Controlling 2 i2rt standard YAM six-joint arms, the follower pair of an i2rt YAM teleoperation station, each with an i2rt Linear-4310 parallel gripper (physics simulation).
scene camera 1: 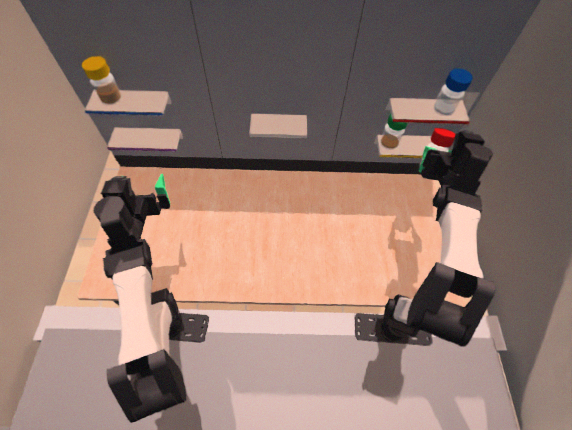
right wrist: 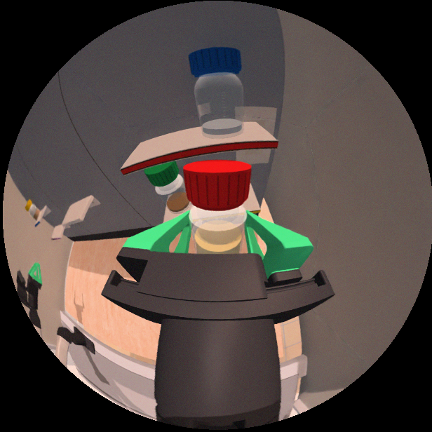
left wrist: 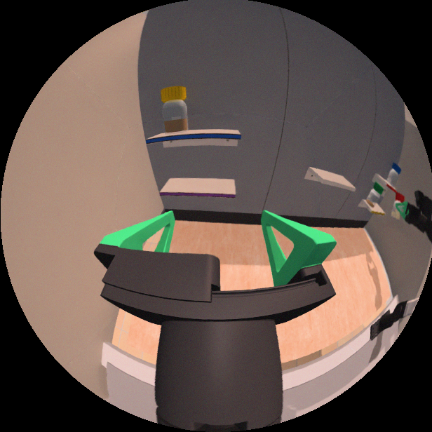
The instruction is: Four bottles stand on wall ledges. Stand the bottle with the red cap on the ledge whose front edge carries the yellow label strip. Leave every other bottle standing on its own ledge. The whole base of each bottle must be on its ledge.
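Frame: origin at the left arm's base, x left, y back, z up, level; metres.
Where they show: left gripper, fingertip midpoint: (scene camera 1: pixel 143 176); right gripper, fingertip midpoint: (scene camera 1: pixel 435 150); left arm's base, origin of the base link: (scene camera 1: pixel 169 326); right arm's base, origin of the base link: (scene camera 1: pixel 392 329).
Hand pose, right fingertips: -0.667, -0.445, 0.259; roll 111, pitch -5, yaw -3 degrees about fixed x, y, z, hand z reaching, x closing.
Things, the pixels of their centre, and the offset from my right fingertips, as dx, dy, dz.
- red-capped bottle, body centre: (scene camera 1: pixel 436 151) +0.000, +0.006, +0.004
- yellow-strip ledge, body centre: (scene camera 1: pixel 411 146) +0.023, -0.099, -0.097
- green-capped bottle, body centre: (scene camera 1: pixel 394 130) +0.090, -0.102, -0.038
- blue-capped bottle, body centre: (scene camera 1: pixel 451 93) -0.016, -0.102, +0.102
- red-strip ledge, body centre: (scene camera 1: pixel 428 110) +0.023, -0.099, +0.043
- yellow-capped bottle, body centre: (scene camera 1: pixel 103 81) +0.865, -0.060, +0.102
- blue-strip ledge, body centre: (scene camera 1: pixel 127 102) +0.822, -0.054, +0.043
- purple-strip ledge, body centre: (scene camera 1: pixel 144 139) +0.822, -0.054, -0.097
- plain ledge, body centre: (scene camera 1: pixel 278 125) +0.422, -0.077, -0.027
The red-capped bottle (scene camera 1: pixel 442 138) (right wrist: pixel 217 185) is upright between the green fingers of my right gripper (scene camera 1: pixel 436 156) (right wrist: pixel 217 215), which is shut on it. It is in front of the yellow-strip ledge (scene camera 1: pixel 411 146) in scene camera 1; the gripper hides where its base is. The green-capped bottle (scene camera 1: pixel 393 134) (right wrist: pixel 162 175) stands on that ledge's left part. The blue-capped bottle (scene camera 1: pixel 452 92) (right wrist: pixel 218 95) stands on the red-strip ledge (scene camera 1: pixel 410 111) (right wrist: pixel 160 150) above. The yellow-capped bottle (scene camera 1: pixel 101 80) (left wrist: pixel 175 110) stands on the blue-strip ledge (scene camera 1: pixel 142 101) (left wrist: pixel 215 135). My left gripper (left wrist: pixel 217 215) is open, well below that ledge.
A purple-strip ledge (scene camera 1: pixel 145 139) (left wrist: pixel 200 187) is below the blue-strip one. A plain ledge (scene camera 1: pixel 278 125) (left wrist: pixel 331 178) is on the middle of the wall. Side walls rise at both edges. The red-strip ledge overhangs the yellow-strip ledge, close above the red cap in the right wrist view.
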